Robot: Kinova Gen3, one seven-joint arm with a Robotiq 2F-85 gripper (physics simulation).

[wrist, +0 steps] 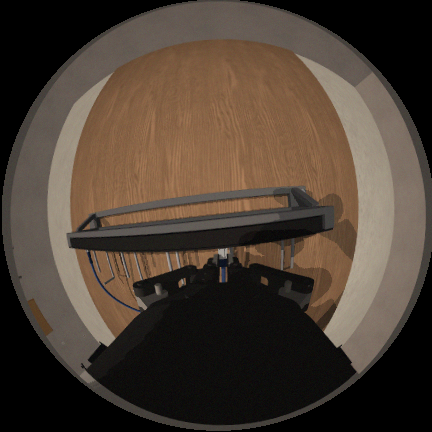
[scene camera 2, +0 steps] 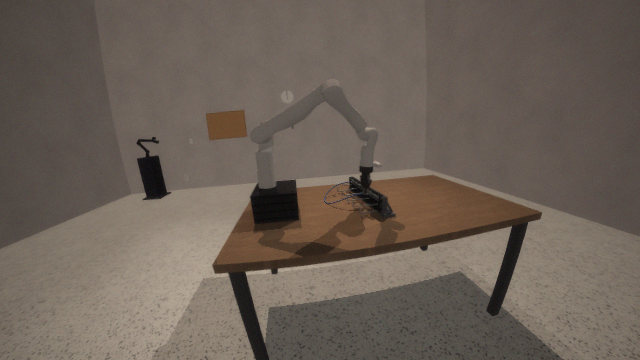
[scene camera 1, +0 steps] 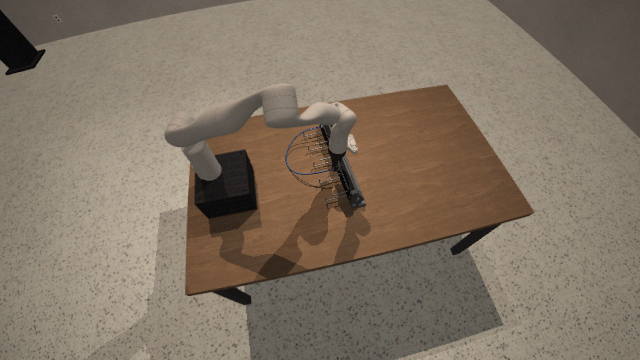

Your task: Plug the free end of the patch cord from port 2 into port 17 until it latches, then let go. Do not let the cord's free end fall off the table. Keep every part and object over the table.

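Pixels of known places: gripper, fingertip midpoint: point(wrist: 222, 260) point(scene camera 2: 364, 193) point(scene camera 1: 334, 169); arm's base, link origin: point(scene camera 2: 268, 186) point(scene camera 1: 211, 171).
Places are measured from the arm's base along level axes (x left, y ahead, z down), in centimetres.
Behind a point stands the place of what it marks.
Note:
The black patch panel point(scene camera 1: 354, 181) {x -11.0, y 62.4, z 14.5 cm} point(scene camera 2: 384, 204) {x -21.9, y 58.6, z 9.2 cm} point(wrist: 200, 236) {x -4.1, y 57.4, z 5.8 cm} stands upright on the table. The blue patch cord point(scene camera 1: 286, 155) {x 11.9, y 33.3, z 14.6 cm} point(scene camera 2: 325, 199) {x 10.1, y 32.8, z 14.9 cm} point(wrist: 104, 290) {x 20.2, y 43.6, z 8.8 cm} runs from near the panel's left end in the wrist view and loops round to my gripper. My gripper point(scene camera 1: 337, 169) {x -6.4, y 53.6, z 8.0 cm} point(scene camera 2: 365, 191) {x -6.4, y 53.6, z 8.0 cm} point(wrist: 222, 260) {x -6.4, y 53.6, z 8.0 cm} points down and is shut on the cord's free-end plug. The clear plug point(wrist: 223, 252) {x -6.5, y 54.9, z 7.3 cm} sticks out past the fingertips toward the panel's port side, its tip at the panel's lower edge in the wrist view. The port openings and numbers cannot be made out, nor whether the plug is inside a port.
Several thin metal cable bars point(scene camera 1: 320, 164) {x 1.9, y 48.8, z 13.9 cm} point(wrist: 282, 255) {x -17.9, y 50.9, z 13.9 cm} stick out from the panel's port side, on both sides of my fingers. A black base block point(scene camera 1: 227, 185) {x -8.5, y 6.8, z 0.5 cm} point(scene camera 2: 275, 202) {x -14.3, y 4.7, z 5.0 cm} carries the arm at one end of the wooden table point(scene camera 1: 425, 150) {x -0.9, y 104.2, z 15.7 cm} point(scene camera 2: 450, 200) {x -14.6, y 107.1, z 15.7 cm} point(wrist: 215, 100) {x -6.5, y 85.6, z 15.7 cm}.

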